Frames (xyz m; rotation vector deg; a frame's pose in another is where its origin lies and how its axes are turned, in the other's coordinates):
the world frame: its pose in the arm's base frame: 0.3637 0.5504 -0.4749 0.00 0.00 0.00
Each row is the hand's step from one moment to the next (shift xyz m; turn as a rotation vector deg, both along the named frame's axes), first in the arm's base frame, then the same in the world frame.
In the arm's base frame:
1: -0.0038 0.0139 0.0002 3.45 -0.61 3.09
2: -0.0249 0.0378 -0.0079 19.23 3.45 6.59
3: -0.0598 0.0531 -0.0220 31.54 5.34 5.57
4: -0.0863 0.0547 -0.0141 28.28 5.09 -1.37
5: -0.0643 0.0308 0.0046 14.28 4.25 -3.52
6: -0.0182 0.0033 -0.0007 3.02 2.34 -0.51
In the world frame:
1: -0.0038 0.0139 0.0002 3.45 -0.61 3.09
2: -0.0249 0.0378 -0.0079 19.23 3.45 6.59
3: -0.0598 0.0531 -0.0220 31.54 5.34 5.57
4: -0.0863 0.0547 -0.0141 28.28 5.09 -1.37
5: -0.0643 0.0308 0.0046 14.28 4.25 -3.52
6: -0.0182 0.0033 -0.0007 3.02 2.34 -0.51

